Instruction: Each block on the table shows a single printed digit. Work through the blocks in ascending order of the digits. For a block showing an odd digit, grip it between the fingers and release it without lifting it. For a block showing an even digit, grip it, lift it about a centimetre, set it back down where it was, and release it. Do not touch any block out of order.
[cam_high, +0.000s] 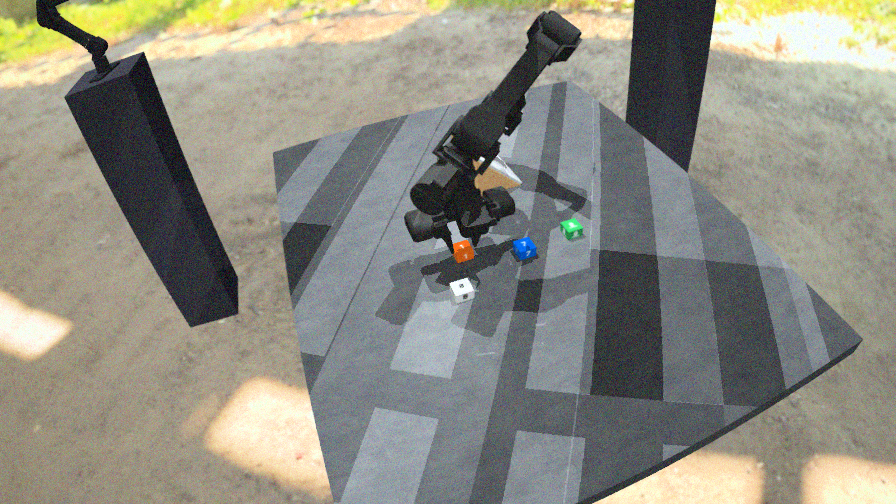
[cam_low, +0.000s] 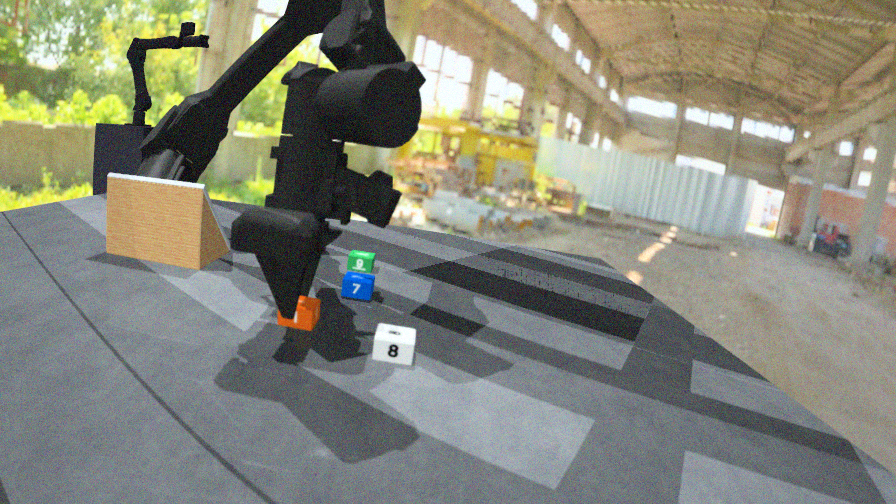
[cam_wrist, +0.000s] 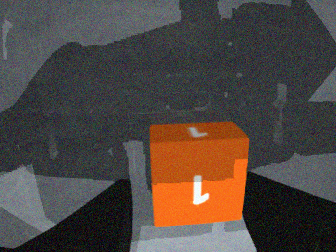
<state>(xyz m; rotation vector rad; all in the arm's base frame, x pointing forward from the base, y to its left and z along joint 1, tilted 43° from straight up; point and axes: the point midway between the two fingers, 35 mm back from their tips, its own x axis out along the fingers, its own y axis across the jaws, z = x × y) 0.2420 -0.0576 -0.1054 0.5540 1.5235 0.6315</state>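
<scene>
My gripper tip is 1 cm short of the orange block marked 1. From my gripper tip the other things lie so: white block marked 8: 10 cm ahead, 4 cm to the right; then blue block marked 7: 10 cm to the left, 4 cm ahead; then green block: 21 cm to the left, 3 cm ahead.
</scene>
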